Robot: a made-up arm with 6 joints. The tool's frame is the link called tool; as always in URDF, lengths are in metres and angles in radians. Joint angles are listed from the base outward.
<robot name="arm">
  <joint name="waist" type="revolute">
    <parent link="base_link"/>
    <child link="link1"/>
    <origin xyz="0 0 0.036" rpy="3.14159 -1.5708 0"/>
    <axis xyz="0 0 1"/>
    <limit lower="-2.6" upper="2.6"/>
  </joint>
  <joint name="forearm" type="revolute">
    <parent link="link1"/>
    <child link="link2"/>
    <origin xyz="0.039 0.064 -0.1" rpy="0 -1.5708 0"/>
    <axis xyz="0 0 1"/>
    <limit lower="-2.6" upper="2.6"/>
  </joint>
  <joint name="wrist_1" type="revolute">
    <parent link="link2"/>
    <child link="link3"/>
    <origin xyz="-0.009 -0.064 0.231" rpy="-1.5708 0 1.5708"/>
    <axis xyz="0 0 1"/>
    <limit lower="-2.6" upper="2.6"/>
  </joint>
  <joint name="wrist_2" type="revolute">
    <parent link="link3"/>
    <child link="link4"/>
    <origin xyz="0.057 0.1 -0.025" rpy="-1.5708 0 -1.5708"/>
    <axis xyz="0 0 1"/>
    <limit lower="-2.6" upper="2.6"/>
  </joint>
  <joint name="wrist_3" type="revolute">
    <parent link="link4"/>
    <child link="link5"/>
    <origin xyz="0.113 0.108 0.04" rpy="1.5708 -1.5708 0"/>
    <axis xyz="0 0 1"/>
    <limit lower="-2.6" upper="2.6"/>
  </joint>
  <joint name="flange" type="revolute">
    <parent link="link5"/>
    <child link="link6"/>
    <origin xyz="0.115 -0.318 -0.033" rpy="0 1.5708 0"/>
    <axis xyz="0 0 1"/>
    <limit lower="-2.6" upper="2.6"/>
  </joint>
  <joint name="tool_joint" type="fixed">
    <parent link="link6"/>
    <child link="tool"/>
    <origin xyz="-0.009 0.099 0.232" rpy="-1.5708 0 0"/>
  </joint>
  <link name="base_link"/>
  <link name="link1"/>
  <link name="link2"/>
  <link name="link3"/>
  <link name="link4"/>
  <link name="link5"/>
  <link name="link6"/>
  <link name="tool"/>
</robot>
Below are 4 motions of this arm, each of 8 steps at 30 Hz.
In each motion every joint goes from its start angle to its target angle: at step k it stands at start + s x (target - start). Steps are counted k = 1, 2, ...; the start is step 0. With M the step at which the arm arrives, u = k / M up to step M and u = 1 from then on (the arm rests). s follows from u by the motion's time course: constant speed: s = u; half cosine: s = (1 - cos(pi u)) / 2; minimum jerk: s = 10 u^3 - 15 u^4 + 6 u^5.
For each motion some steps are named. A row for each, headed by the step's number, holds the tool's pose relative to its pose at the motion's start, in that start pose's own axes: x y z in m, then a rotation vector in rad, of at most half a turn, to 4 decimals.
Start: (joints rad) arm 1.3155 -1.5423 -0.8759 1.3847 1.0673 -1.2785
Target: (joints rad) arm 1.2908 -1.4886 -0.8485 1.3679 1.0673 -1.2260
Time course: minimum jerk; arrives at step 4
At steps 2, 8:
2: -0.0140 -0.0128 0.0080 -0.0093 -0.0360 -0.0274
8: -0.0284 -0.0251 0.0159 -0.0198 -0.0719 -0.0548

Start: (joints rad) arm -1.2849 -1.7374 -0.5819 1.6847 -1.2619 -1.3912
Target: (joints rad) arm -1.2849 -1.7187 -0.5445 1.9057 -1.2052 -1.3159
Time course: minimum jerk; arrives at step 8
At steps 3, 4, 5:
3: -0.0042 0.0113 0.0335 -0.0662 -0.0303 -0.0060
4: -0.0077 0.0222 0.0603 -0.1201 -0.0555 -0.0094
5: -0.0113 0.0347 0.0866 -0.1739 -0.0813 -0.0115

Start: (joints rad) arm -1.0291 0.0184 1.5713 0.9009 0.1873 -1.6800
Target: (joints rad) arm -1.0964 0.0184 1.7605 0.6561 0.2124 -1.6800
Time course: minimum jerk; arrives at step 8
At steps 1, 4, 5, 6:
1: -0.0004 0.0001 0.0000 -0.0035 0.0033 -0.0034
4: -0.0143 -0.0002 -0.0021 -0.1054 0.1017 -0.1108
5: -0.0223 -0.0020 -0.0036 -0.1495 0.1474 -0.1641
6: -0.0293 -0.0040 -0.0049 -0.1817 0.1822 -0.2062

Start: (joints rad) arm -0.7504 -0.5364 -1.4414 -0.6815 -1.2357 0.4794
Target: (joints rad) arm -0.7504 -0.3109 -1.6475 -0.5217 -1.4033 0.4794
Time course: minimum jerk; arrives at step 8
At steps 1, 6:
1: 0.0018 0.0016 -0.0032 0.0079 -0.0004 0.0031
6: 0.0842 0.1286 -0.1479 0.4362 0.0076 0.1792

